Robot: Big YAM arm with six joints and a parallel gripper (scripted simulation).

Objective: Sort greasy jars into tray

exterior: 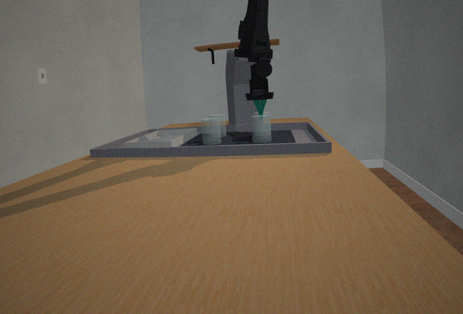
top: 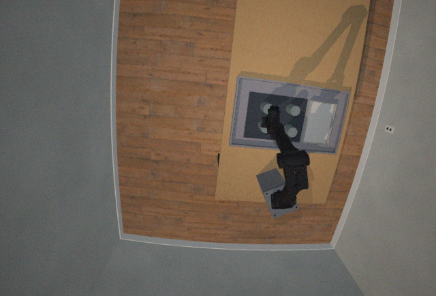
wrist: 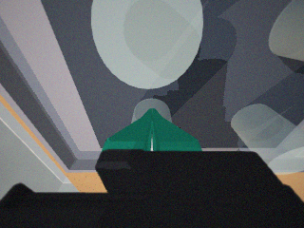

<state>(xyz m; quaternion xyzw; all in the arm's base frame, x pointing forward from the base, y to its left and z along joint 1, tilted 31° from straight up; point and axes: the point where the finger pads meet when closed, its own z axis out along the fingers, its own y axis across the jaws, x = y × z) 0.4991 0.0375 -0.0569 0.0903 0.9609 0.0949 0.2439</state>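
Now: the dark drying mat 1 cm behind my hand, 8 cm to the right of it and 8 cm below it. The rest, counted from my hand: pale tray 5 cm behind, 40 cm to the right, 7 cm below; then rimmed steel table top 1 cm behind, 19 cm to the right, 8 cm below.
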